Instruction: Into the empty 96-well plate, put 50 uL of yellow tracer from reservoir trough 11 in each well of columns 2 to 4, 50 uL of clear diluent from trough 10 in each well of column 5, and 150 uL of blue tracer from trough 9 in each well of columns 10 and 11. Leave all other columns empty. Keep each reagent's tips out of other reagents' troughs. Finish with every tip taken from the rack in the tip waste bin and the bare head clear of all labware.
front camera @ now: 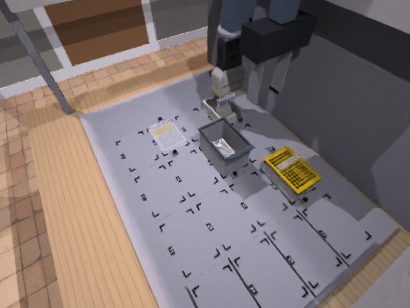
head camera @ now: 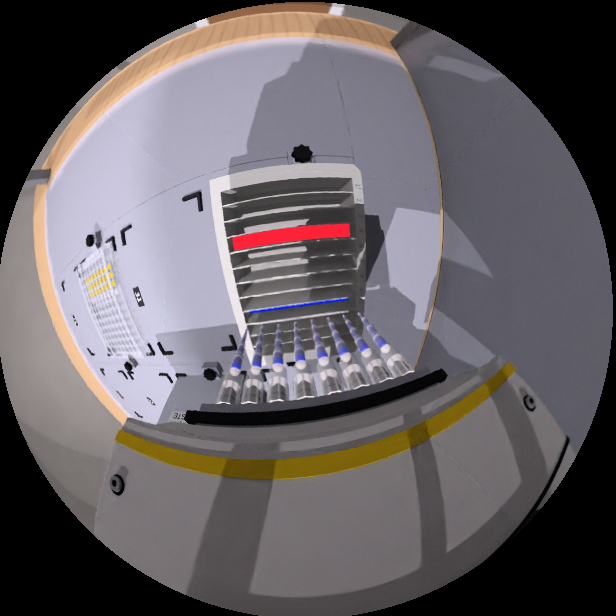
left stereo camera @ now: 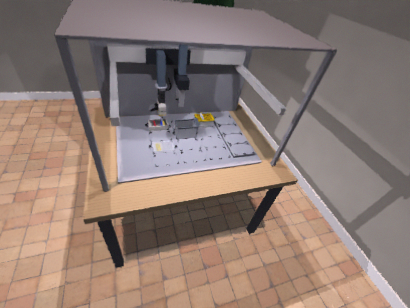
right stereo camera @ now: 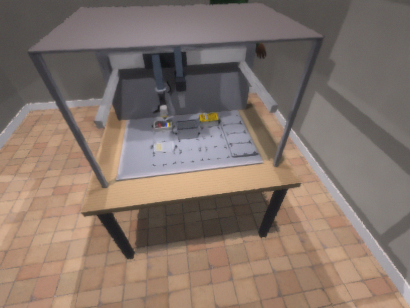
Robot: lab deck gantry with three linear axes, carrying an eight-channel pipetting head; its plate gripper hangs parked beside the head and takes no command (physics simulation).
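Observation:
The pipetting head (front camera: 227,80) carries eight tips (head camera: 300,359) (front camera: 226,101) with blue liquid in them, over the blue end of the reservoir (head camera: 216,229) (front camera: 210,113). Whether their ends are below its rim is unclear. A thin blue strip (head camera: 298,305) and a broad red strip (head camera: 290,236) show in its troughs. The 96-well plate (front camera: 172,142) (head camera: 118,322) has several rows of yellow wells (head camera: 100,279); clear liquid cannot be made out. The yellow tip rack (front camera: 299,176) holds some white tips (front camera: 288,162). The parked plate gripper (front camera: 265,95) is open and empty, right of the head.
The grey waste bin (front camera: 216,156) (left stereo camera: 186,132) (right stereo camera: 187,132) stands between reservoir and tip rack, with loose white tips (front camera: 222,146) inside. Its walls rise high beside the reservoir. Black knobs (head camera: 301,153) (head camera: 210,372) stand at the reservoir's ends. The back wall is close behind the gripper.

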